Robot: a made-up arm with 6 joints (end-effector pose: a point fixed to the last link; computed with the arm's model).
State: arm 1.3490 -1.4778 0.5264 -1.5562 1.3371 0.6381
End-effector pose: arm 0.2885 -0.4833 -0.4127 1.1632 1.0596 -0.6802
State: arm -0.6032 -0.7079 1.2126 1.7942 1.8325 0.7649
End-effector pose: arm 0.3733 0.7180 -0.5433 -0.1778 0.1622 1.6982
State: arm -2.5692 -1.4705 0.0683 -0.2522 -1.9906 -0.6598
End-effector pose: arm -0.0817 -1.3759 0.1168 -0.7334 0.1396 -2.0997
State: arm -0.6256 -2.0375 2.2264 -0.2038 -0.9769 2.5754
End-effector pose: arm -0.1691 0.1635 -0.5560 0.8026 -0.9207 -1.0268
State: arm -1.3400 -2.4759 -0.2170 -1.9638 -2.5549 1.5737
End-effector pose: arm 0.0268 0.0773 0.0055 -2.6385 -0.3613 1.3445
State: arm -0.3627 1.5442 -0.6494 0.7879 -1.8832 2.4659
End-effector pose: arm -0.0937 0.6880 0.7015 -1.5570 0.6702 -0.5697
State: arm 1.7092 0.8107 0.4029 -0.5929 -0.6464 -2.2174
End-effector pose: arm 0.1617 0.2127 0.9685 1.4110 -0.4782 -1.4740
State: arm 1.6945 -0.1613 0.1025 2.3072 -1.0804 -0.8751
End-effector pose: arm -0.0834 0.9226 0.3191 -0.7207 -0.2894 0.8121
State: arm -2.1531 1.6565 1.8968 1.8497 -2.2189 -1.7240
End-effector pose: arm 0.4199 -0.3384 0.8625 1.1816 0.2989 -1.1635
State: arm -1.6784 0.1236 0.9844 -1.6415 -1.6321 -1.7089
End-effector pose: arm -0.1518 -0.5924 -0.0813 1.5276 0.0212 2.7075
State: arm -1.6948 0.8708 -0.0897 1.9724 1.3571 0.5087
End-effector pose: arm -0.1357 0.6144 0.6508 0.9651 -1.1815 1.7721
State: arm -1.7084 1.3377 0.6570 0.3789 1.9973 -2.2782
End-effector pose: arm -0.4279 0.8838 0.3595 0.3139 0.0308 -0.1392
